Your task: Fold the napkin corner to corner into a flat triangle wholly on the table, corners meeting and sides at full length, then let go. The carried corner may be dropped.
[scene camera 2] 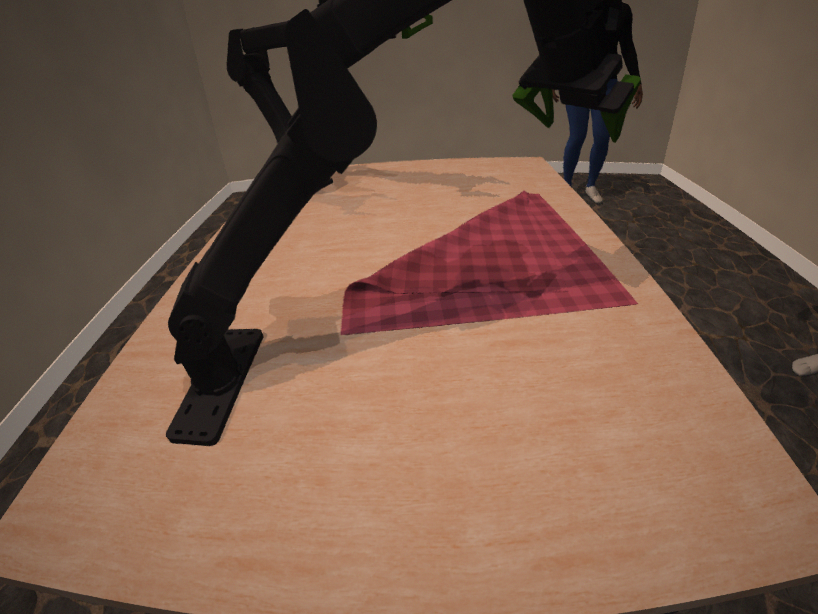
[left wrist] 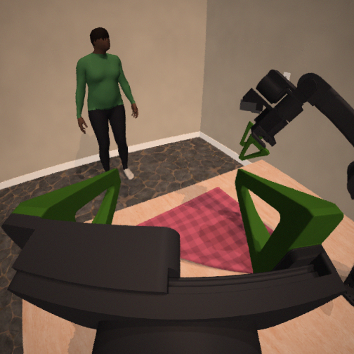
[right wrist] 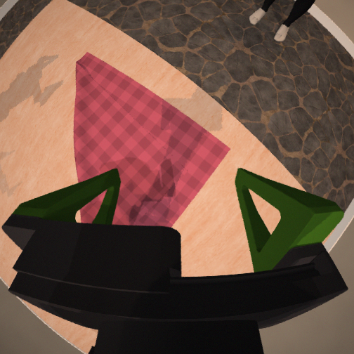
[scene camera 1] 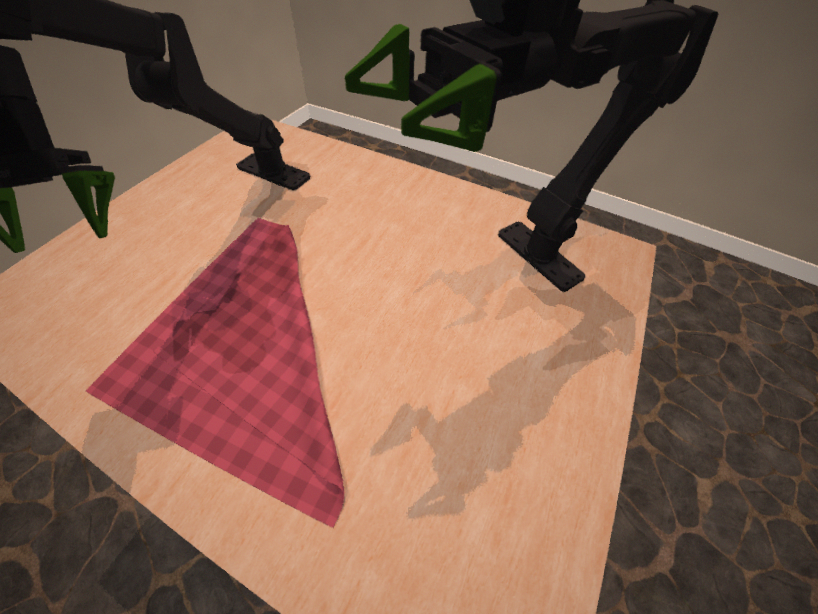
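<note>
The red checked napkin (scene camera 1: 264, 317) (scene camera 2: 488, 251) (left wrist: 215, 230) (right wrist: 125, 125) lies on the wooden table (scene camera 1: 396, 290) (scene camera 2: 462, 462), folded into a roughly triangular shape. In scene camera 1 the upper layer's edge lies inside the lower-left side, and a strip of under layer shows beyond it. The ends at the top and lower right look blunt. Small wrinkles and shadows cross its left part. My left gripper (scene camera 1: 374, 104) (left wrist: 177, 174) is open and empty, high above the table. My right gripper (scene camera 1: 60, 243) (scene camera 2: 582, 132) (right wrist: 177, 174) is open and empty, raised above the napkin's side of the table, apart from the cloth.
Black arm bases (scene camera 1: 272, 170) (scene camera 1: 541, 256) (scene camera 2: 214, 389) stand on the table. A person in a green top (left wrist: 99, 82) stands beyond the table in the left wrist view. Another person in blue trousers (scene camera 2: 576, 138) stands behind the table in scene camera 2. Arm shadows cross the table and napkin.
</note>
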